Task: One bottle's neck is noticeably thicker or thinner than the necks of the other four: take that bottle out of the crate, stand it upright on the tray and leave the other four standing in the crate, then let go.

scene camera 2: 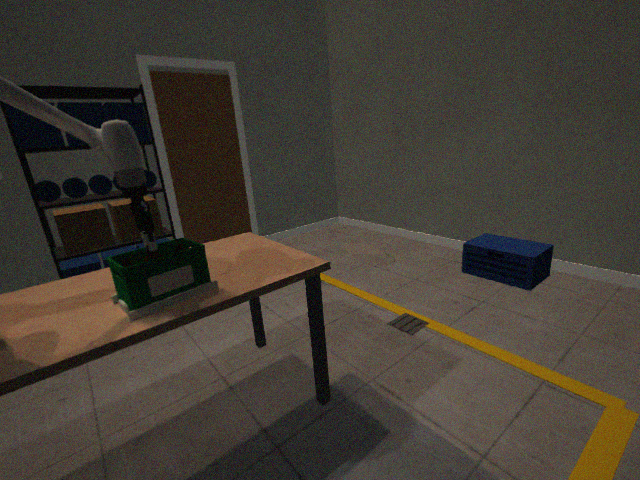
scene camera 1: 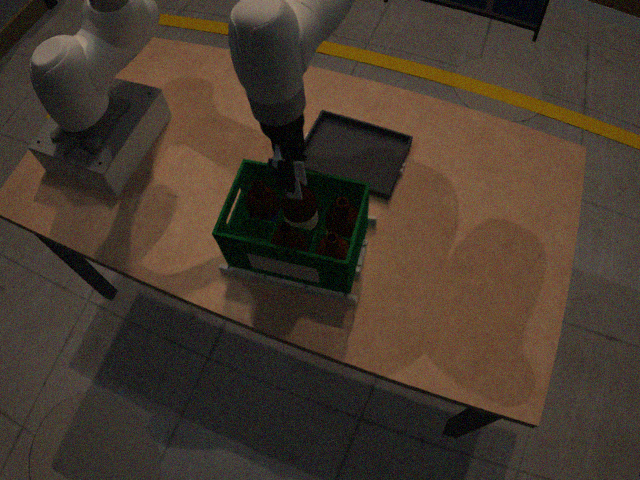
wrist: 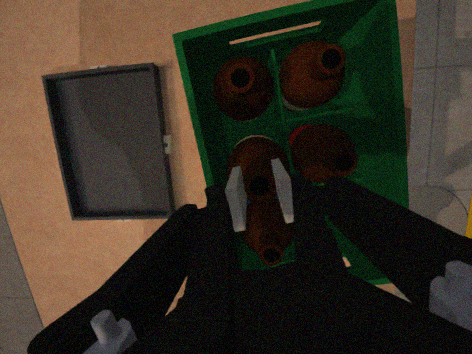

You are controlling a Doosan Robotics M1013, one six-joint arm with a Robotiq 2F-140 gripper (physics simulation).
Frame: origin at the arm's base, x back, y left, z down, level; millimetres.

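Seen in the pictures: gripper, fingertip midpoint: [scene camera 2: 151,249] [scene camera 1: 297,189] [wrist: 258,178]; arm's base at its link origin: [scene camera 1: 90,121].
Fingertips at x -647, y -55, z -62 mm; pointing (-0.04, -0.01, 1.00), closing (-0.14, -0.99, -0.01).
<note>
Offsets run from my fingertips to a thing's middle. "pt": to the spot under its first point. Level surfaces: height alone.
The green crate @(dx -7, dy -42, dz +86 mm) [scene camera 1: 232,250] [scene camera 2: 126,289] [wrist: 397,150] holds brown bottles. My gripper [scene camera 1: 295,192] [scene camera 2: 149,246] [wrist: 258,178] is shut on the neck of the middle bottle @(dx +2, dy +0, dz +58 mm) [scene camera 1: 301,206] [wrist: 257,155] in the tray-side row. That bottle is roughly upright and looks raised above its neighbours, its pale label showing, its lower part still inside the crate walls. Other bottles stand at the left [scene camera 1: 262,200] [wrist: 242,100], right [scene camera 1: 342,214] [wrist: 270,225], front middle [scene camera 1: 291,235] [wrist: 322,150] and front right [scene camera 1: 333,243]. Another bottle shows top right in the wrist view [wrist: 310,80]. Neck differences are hard to judge. The dark tray @(pt dx -33, dy +261, dz +168 mm) [scene camera 1: 356,149] [wrist: 110,150] bears no bottle.
Crate and tray are side by side on the wooden table @(dz +174 mm) [scene camera 1: 465,206] [scene camera 2: 258,255], the tray behind the crate in scene camera 1. Pale strips @(pt dx -28, dy -140, dz +143 mm) [scene camera 1: 289,282] [scene camera 2: 173,301] run along the crate's base. The crate walls and dividers surround the held bottle closely. The arm's base block [scene camera 1: 134,139] is at the left.
</note>
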